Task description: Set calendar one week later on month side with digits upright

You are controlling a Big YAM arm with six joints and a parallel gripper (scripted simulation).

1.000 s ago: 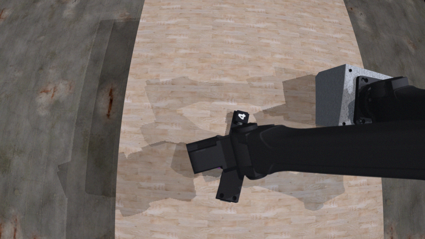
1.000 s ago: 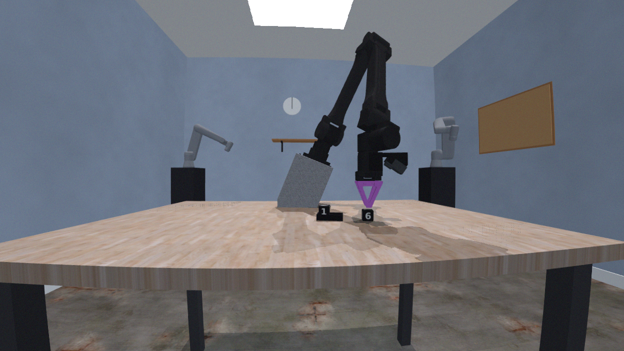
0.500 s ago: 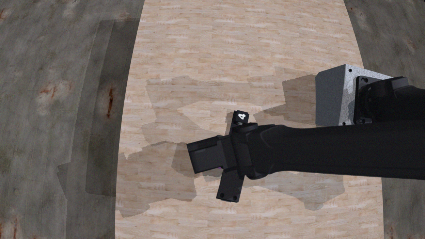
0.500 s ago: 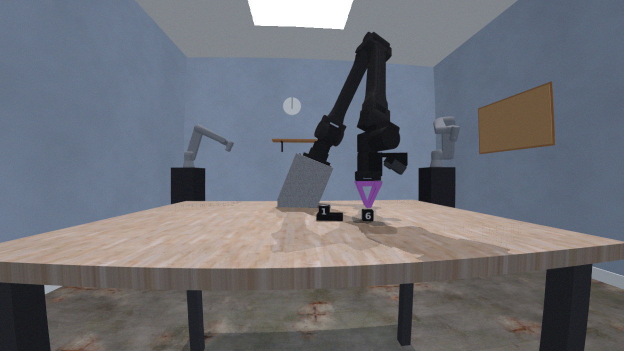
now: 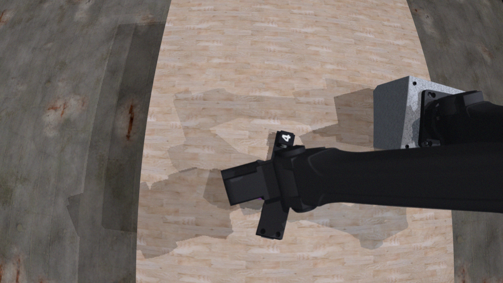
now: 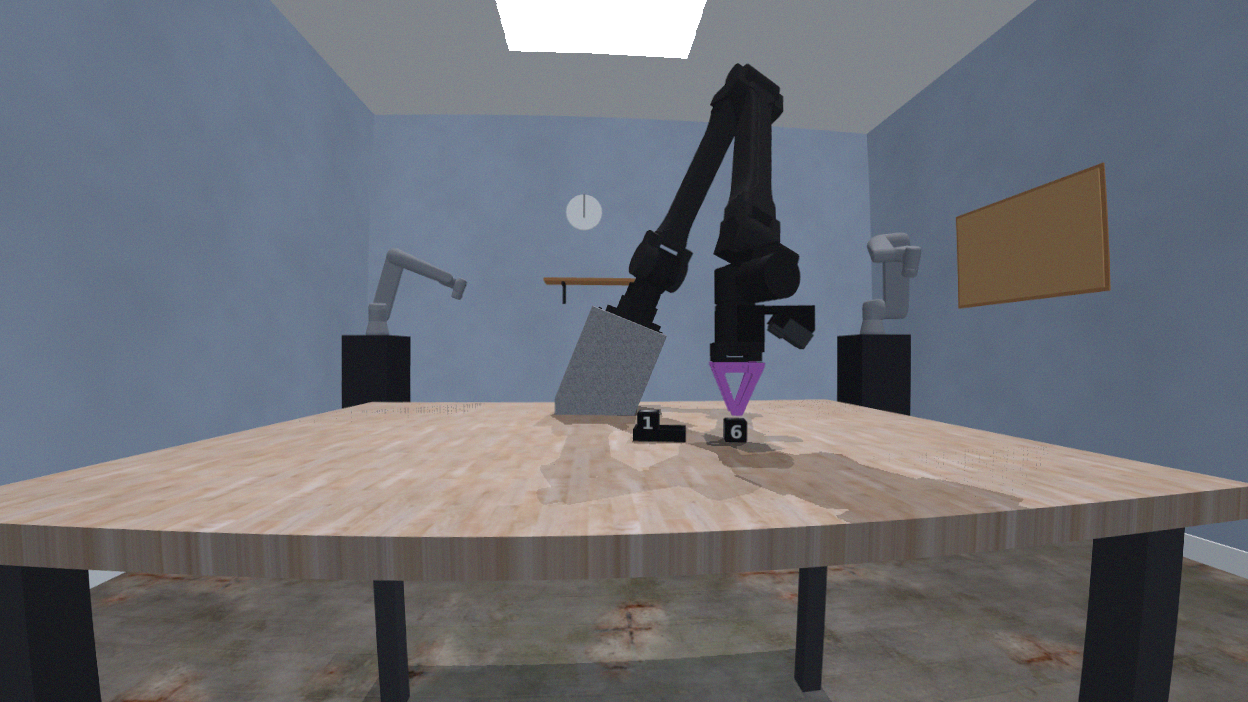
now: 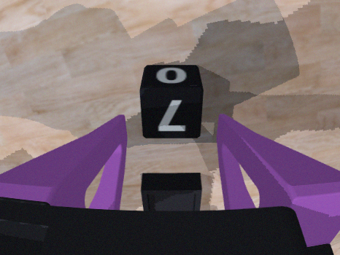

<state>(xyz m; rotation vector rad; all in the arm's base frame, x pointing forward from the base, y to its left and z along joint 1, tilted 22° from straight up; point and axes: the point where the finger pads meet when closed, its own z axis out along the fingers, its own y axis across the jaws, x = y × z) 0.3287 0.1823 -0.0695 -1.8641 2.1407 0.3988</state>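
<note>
The black cube is 3 cm below my hand. From my hand the other things lie so: black tray: 2 cm behind, 11 cm to the right, 4 cm below.
</note>
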